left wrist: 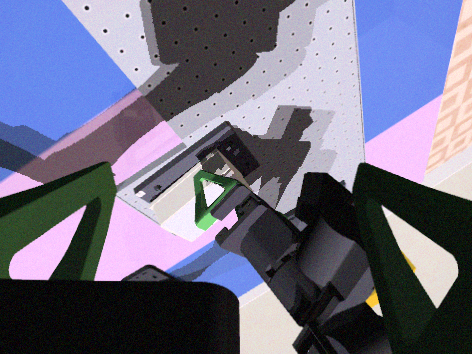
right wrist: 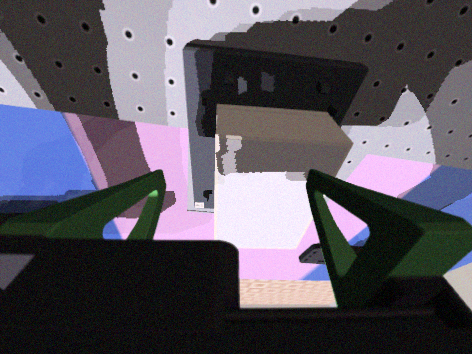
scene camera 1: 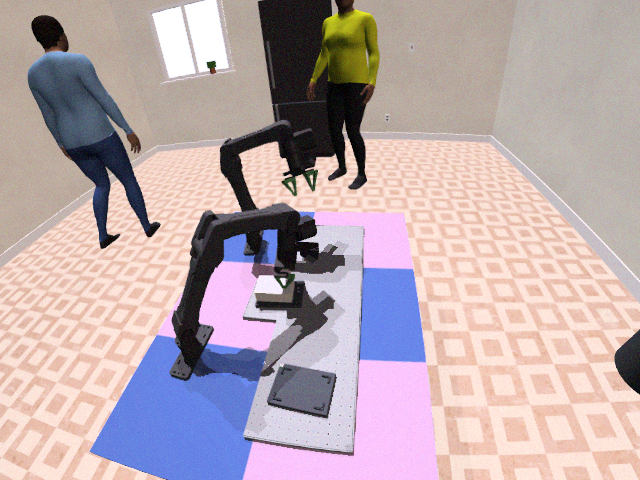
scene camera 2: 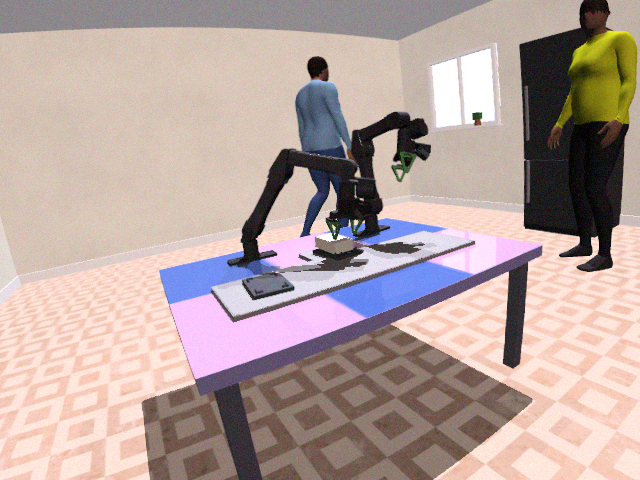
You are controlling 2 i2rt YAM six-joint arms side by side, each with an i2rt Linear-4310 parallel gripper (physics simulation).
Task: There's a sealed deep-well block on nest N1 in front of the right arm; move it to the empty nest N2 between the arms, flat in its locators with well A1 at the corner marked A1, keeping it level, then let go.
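Frame: origin at the left arm's base, x ahead, y left, z up, level; metres.
Seen in the pictures: left gripper, fingertip midpoint: (left wrist: 234, 176) (scene camera 1: 304, 193) (scene camera 2: 402, 177); right gripper, fingertip midpoint: (left wrist: 218, 187) (right wrist: 235, 177) (scene camera 1: 284, 278) (scene camera 2: 344, 237); left arm's base, link origin: (scene camera 1: 254, 240) (scene camera 2: 372, 231); right arm's base, link origin: (scene camera 1: 193, 350) (scene camera 2: 252, 258).
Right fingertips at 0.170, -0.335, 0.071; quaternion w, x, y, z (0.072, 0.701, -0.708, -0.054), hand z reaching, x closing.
Pixels of each thing's top centre, then the offset from my right fingertips to it, as dx, dy, dz. Level surfaces: height alone.
- dark nest N2, top centre: (right wrist: 259, 165) (left wrist: 204, 184) (scene camera 1: 279, 290) (scene camera 2: 337, 247) -0.023, -0.021, -0.036
- dark nest N1, top centre: (left wrist: 317, 216) (scene camera 1: 301, 386) (scene camera 2: 266, 280) +0.052, -0.380, -0.040
- pale perforated board, surface height: dz -0.058
- pink table, surface height: dz -0.071
The pale, box-shaped block (scene camera 1: 271, 290) (scene camera 2: 330, 243) (left wrist: 182, 216) (right wrist: 260, 210) rests on the dark nest N2 (scene camera 1: 298, 295) (left wrist: 165, 172) (right wrist: 200, 165) and looks level. A wide strip of nest shows along one side; I cannot tell whether it sits inside all locators. A tiny white label marks one nest corner in both wrist views; well A1 is not visible. My right gripper (scene camera 2: 345, 235) (right wrist: 235, 177) is open just above the block. My left gripper (scene camera 1: 303, 191) (scene camera 2: 402, 170) is open and empty, high up. The dark nest N1 (scene camera 1: 302, 390) (scene camera 2: 267, 285) holds no block.
Both nests stand on a pale perforated board (scene camera 1: 338, 330) (scene camera 2: 242, 312) on a blue and pink table (scene camera 1: 395, 315) (scene camera 2: 392, 289). The right arm reaches over N2 and shows close beside the block in the left wrist view. Two people stand beyond the table.
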